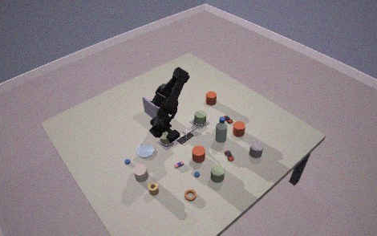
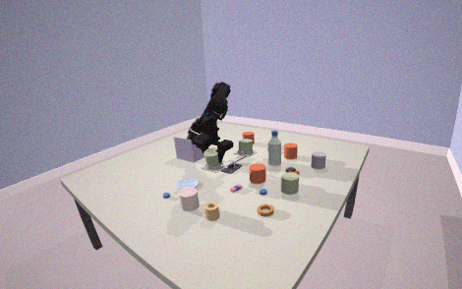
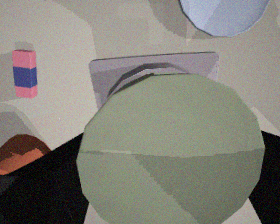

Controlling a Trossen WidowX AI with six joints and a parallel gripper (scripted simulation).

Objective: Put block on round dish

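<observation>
The teal block lies 10 mm to the left of my gripper tip and 20 mm below it. The rest, counted from my gripper tip: round light-blue dish (90 mm behind, 90 mm to the right, 90 mm below); pink-and-blue piece (130 mm ahead, 40 mm to the right, 90 mm below); balance (10 mm ahead, 130 mm to the left, 50 mm below).
</observation>
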